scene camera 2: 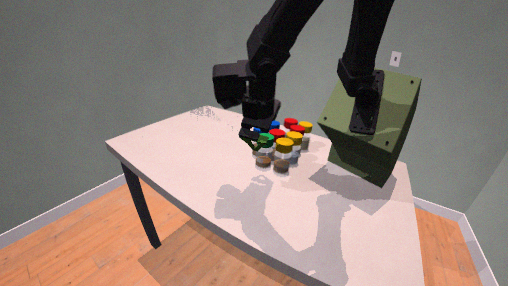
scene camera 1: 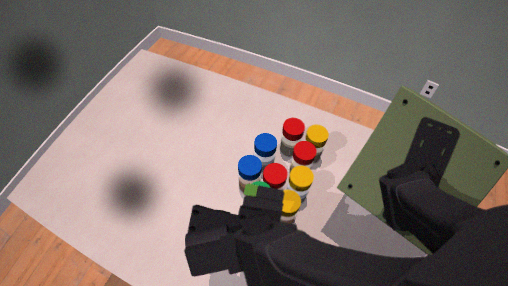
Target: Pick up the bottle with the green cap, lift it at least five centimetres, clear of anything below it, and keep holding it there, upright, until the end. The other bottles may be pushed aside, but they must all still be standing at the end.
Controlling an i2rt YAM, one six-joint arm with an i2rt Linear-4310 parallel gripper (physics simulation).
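Pixels of known places: gripper, fingertip midpoint: (scene camera 2: 260,136); arm's base, origin of the base link: (scene camera 2: 368,100) (scene camera 1: 420,175).
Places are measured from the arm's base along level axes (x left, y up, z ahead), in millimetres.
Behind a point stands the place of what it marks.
Note:
The green-capped bottle (scene camera 1: 261,185) @[x 95, y -169, z 266 mm] (scene camera 2: 269,142) @[x 121, y -177, z 235 mm] stands at the front left of the cluster, partly hidden by the gripper. My gripper (scene camera 1: 256,191) (scene camera 2: 259,143) @[x 183, y -134, z 223 mm] is open and points down over it, with its green fingers around cap height. A finger overlaps the cap in the scene camera 2 view; whether the fingers straddle it cannot be told. A yellow-capped bottle (scene camera 1: 291,202) @[x 93, y -169, z 190 mm] (scene camera 2: 284,145) @[x 116, y -170, z 184 mm] stands close on its right, a red-capped one (scene camera 1: 275,175) @[x 56, y -169, z 253 mm] (scene camera 2: 277,134) @[x 69, y -169, z 244 mm] behind it, and a blue-capped one (scene camera 1: 249,167) @[x 72, y -169, z 313 mm] (scene camera 2: 256,130) @[x 91, y -172, z 316 mm] behind left.
Another blue-capped bottle (scene camera 1: 265,144) @[x -1, y -169, z 317 mm] (scene camera 2: 275,124) @[x 0, y -169, z 302 mm], two more red-capped bottles and two more yellow-capped bottles stand upright farther back and right on the white table (scene camera 1: 100,125) @[x 161, y -273, z 798 mm] (scene camera 2: 175,145) @[x 266, y -274, z 585 mm]. A large green block (scene camera 1: 370,150) @[x -5, y -11, z 100 mm] (scene camera 2: 360,162) @[x -70, y -221, z -22 mm] carries the arm's base at the right.

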